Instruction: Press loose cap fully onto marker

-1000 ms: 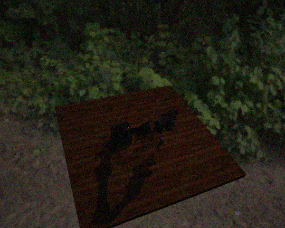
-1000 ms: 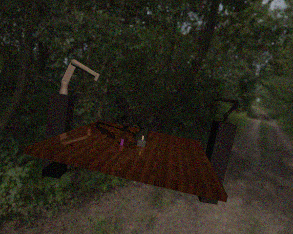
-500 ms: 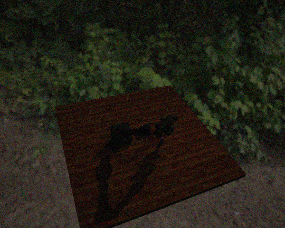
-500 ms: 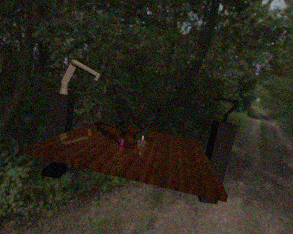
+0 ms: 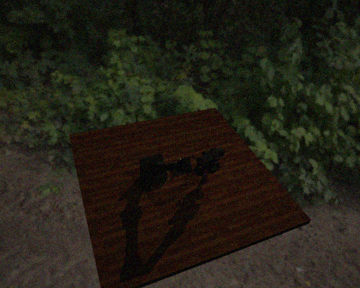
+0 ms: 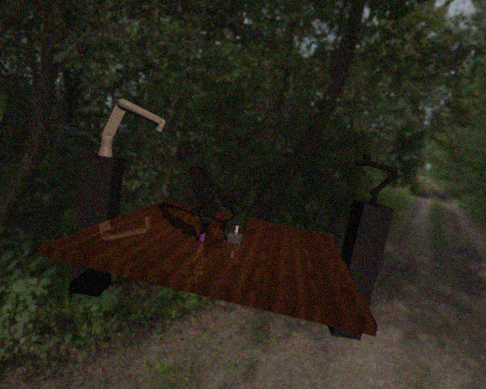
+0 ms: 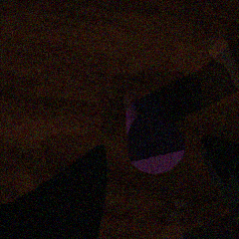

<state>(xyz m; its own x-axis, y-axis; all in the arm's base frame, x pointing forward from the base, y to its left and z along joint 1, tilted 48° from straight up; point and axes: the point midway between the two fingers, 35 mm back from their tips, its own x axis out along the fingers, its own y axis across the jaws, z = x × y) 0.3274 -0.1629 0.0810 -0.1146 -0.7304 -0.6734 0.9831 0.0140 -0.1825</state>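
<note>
My gripper tip is now 20 mm above the purple cap. The rest, counted from my gripper tip: holder block: 90 mm behind, 170 mm to the left, 30 mm below; then pale marker: 90 mm behind, 170 mm to the left, 30 mm above.
</note>
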